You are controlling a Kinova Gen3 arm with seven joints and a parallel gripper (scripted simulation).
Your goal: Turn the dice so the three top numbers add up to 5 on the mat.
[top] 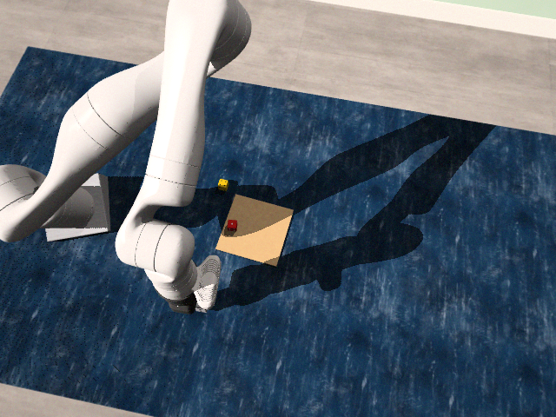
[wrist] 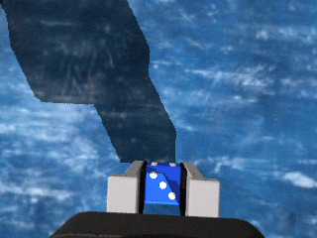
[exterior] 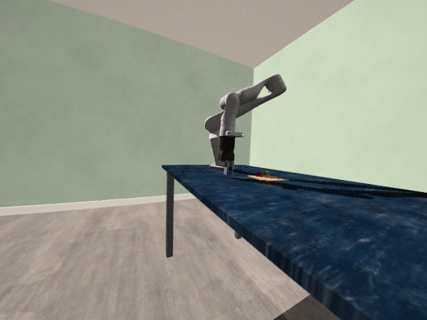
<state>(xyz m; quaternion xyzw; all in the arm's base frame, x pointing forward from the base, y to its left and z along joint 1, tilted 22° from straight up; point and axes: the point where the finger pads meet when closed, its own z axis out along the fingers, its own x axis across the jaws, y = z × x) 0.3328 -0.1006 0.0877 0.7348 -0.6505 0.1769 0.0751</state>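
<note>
My gripper is now 190 mm to the right of the tan mat, 60 mm short of it and 30 mm above it. The rest, counted from my hand: red die (180 mm to the left, 20 mm below, 10 mm ahead); blue die (10 mm below); yellow die (280 mm to the left, 40 mm behind, 20 mm below).
</note>
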